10 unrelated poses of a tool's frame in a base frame.
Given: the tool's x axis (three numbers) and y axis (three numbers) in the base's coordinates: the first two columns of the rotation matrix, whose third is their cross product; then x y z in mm.
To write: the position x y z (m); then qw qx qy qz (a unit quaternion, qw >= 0). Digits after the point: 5 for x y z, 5 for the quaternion.
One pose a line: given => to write
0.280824, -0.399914, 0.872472, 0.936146, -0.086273, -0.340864, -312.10, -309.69, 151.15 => -0.31210, -0.30969, 0.15115, 0.62143, -0.50422, -0.26587, -0.53749
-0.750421, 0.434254, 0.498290, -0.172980, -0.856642, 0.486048, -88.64, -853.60, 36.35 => -0.08864, -0.85360, 0.03635, 0.16651, 0.31155, 0.20965, 0.91173
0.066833, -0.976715, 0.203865, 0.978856, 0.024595, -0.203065, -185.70, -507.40, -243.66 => -0.18570, -0.50740, -0.24366, 0.71574, -0.14537, -0.00368, -0.68306
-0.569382, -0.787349, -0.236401, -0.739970, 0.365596, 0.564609, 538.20, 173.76, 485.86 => 0.53820, 0.17376, 0.48586, 0.03686, 0.46255, -0.82549, -0.32133
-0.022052, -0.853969, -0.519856, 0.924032, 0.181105, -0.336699, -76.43, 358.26, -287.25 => -0.07643, 0.35826, -0.28725, 0.69716, 0.05418, 0.32329, -0.63758
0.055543, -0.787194, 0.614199, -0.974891, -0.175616, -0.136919, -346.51, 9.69, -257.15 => -0.34651, 0.00969, -0.25715, 0.16027, 0.70858, -0.62170, 0.29278
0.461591, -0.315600, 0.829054, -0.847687, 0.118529, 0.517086, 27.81, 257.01, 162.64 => 0.02781, 0.25701, 0.16264, 0.58466, 0.62367, -0.46630, 0.22752
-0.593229, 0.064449, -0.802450, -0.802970, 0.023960, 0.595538, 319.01, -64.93, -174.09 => 0.31901, -0.06493, -0.17409, 0.34215, -0.29380, 0.62842, 0.63380
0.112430, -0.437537, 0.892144, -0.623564, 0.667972, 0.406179, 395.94, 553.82, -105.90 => 0.39594, 0.55382, -0.10590, 0.62902, 0.40068, -0.66206, 0.07394
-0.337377, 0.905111, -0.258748, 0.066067, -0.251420, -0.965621, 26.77, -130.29, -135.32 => 0.02677, -0.13029, -0.13532, 0.33024, -0.47144, -0.51501, 0.63518
